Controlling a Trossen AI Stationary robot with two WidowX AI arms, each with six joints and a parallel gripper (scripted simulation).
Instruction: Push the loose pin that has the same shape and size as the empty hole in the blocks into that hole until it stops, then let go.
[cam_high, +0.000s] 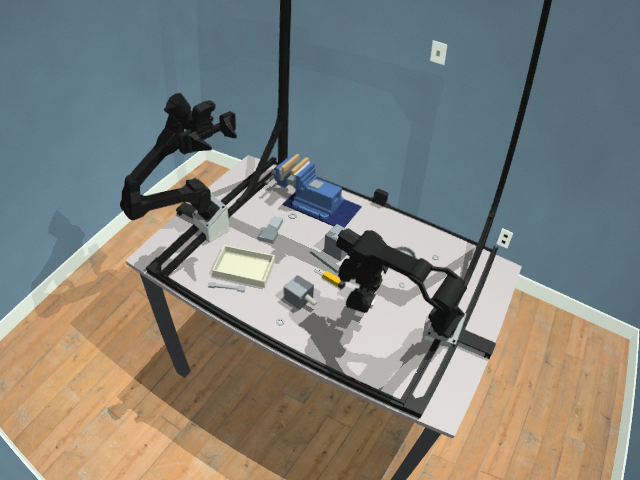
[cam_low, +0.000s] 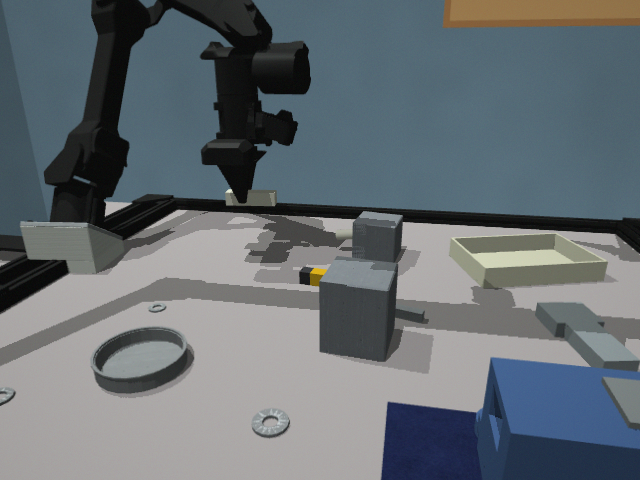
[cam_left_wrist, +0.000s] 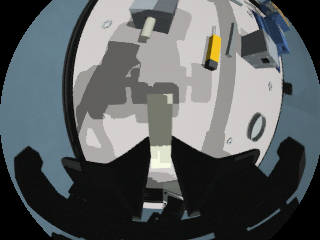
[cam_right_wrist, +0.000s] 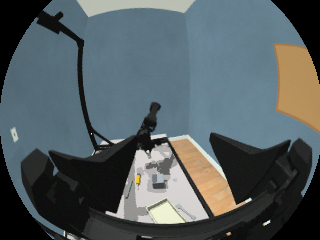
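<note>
Right now my left hand is 15 cm past the grey bar, 21 cm to the left of it and 11 cm above it. The rest, counted from my left hand: cream square pin: 1 cm to the right, 3 cm below; round cream pin: 3 cm ahead, 16 cm to the right, 9 cm below; yellow screwdriver: 9 cm behind, 16 cm to the right, 11 cm below.
</note>
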